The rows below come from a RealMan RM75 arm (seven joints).
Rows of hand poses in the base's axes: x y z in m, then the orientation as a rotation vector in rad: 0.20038, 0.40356, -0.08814, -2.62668, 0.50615, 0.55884; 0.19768, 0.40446, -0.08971, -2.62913, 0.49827, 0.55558; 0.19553, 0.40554, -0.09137, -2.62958, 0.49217, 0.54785; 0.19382, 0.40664, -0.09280, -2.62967, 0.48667, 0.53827; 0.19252, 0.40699, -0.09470, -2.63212, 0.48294, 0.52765; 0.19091, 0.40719, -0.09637, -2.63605, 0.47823, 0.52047; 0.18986, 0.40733, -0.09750, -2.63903, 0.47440, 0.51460; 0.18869, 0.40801, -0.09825, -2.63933, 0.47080, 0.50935; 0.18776, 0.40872, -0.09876, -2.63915, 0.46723, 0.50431; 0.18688, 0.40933, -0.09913, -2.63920, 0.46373, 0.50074; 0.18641, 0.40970, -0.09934, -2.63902, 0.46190, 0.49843; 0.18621, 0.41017, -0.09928, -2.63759, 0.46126, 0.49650; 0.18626, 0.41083, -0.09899, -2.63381, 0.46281, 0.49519; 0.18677, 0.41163, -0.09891, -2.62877, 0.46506, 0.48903; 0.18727, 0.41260, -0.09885, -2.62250, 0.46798, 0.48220; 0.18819, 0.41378, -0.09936, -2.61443, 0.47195, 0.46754; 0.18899, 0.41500, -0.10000, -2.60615, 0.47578, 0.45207; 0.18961, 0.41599, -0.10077, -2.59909, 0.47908, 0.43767; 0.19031, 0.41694, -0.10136, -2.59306, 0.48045, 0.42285
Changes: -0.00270, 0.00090, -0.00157, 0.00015, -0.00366, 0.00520; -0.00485, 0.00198, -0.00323, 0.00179, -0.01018, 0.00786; -0.00656, 0.00308, -0.00466, 0.00363, -0.01792, 0.00971; -0.00786, 0.00343, -0.00656, 0.00273, -0.02605, 0.01094; -0.00947, 0.00363, -0.00823, 0.00060, -0.03188, 0.01385; -0.01052, 0.00377, -0.00936, -0.00095, -0.03665, 0.01616; -0.01169, 0.00445, -0.01011, -0.00008, -0.04098, 0.01764; -0.01262, 0.00516, -0.01062, 0.00122, -0.04517, 0.01900; -0.01350, 0.00577, -0.01099, 0.00224, -0.04831, 0.02065; -0.01397, 0.00614, -0.01120, 0.00297, -0.05027, 0.02137; -0.01417, 0.00661, -0.01114, 0.00454, -0.05178, 0.02103; -0.01412, 0.00727, -0.01085, 0.00768, -0.05251, 0.01868; -0.01361, 0.00807, -0.01077, 0.01188, -0.05660, 0.01465; -0.01311, 0.00904, -0.01071, 0.01705, -0.06107, 0.00969; -0.01219, 0.01022, -0.01122, 0.02368, -0.07098, 0.00212; -0.01139, 0.01144, -0.01186, 0.03048, -0.08152, -0.00558; -0.01077, 0.01243, -0.01263, 0.03620, -0.09140, -0.01239; -0.01007, 0.01338, -0.01322, 0.04145, -0.10191, -0.01772
